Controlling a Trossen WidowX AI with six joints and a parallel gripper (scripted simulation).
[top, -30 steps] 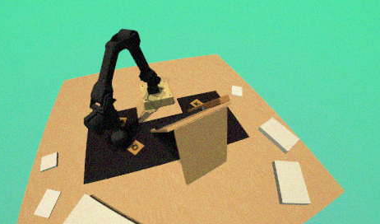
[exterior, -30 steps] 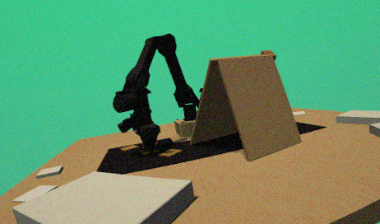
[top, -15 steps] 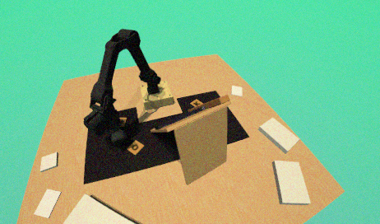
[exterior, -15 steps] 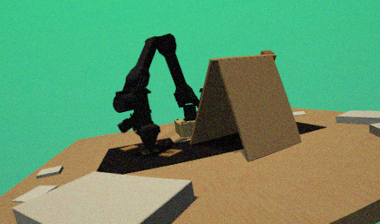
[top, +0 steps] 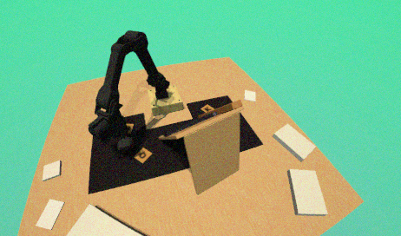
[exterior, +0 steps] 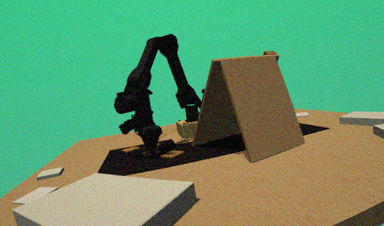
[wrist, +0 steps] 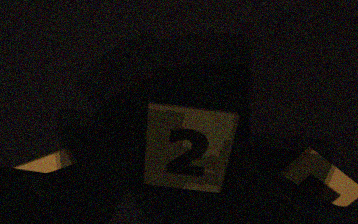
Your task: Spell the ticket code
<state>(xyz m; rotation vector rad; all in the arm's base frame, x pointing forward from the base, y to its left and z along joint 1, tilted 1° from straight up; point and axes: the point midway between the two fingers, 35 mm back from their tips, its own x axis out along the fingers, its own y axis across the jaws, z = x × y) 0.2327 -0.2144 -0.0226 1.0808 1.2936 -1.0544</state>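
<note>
Now: gripper tip 6 cm short of the white ticket, 24 cm to the right of it and 9 cm below it. From my gripper tip the other things lie so: black mat: 3 cm behind, 22 cm to the left.
</note>
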